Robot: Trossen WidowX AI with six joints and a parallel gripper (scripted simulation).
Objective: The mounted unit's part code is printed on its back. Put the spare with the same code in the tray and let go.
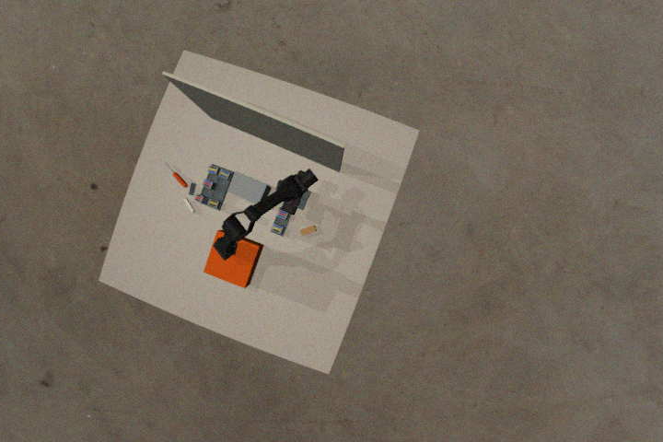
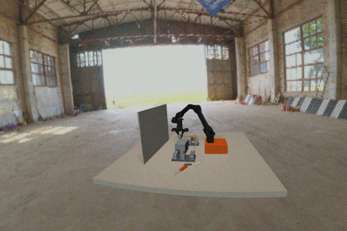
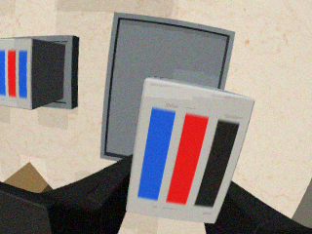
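Now: gripper tip 3 cm to the right of the tray and 7 cm above it. From my gripper tip the other things lie so: grey upright panel (23 cm ahead, 18 cm to the left, 15 cm above); then brown block (15 cm behind, 7 cm to the right, 5 cm below); then grey mounted unit (2 cm behind, 24 cm to the left, 2 cm below).
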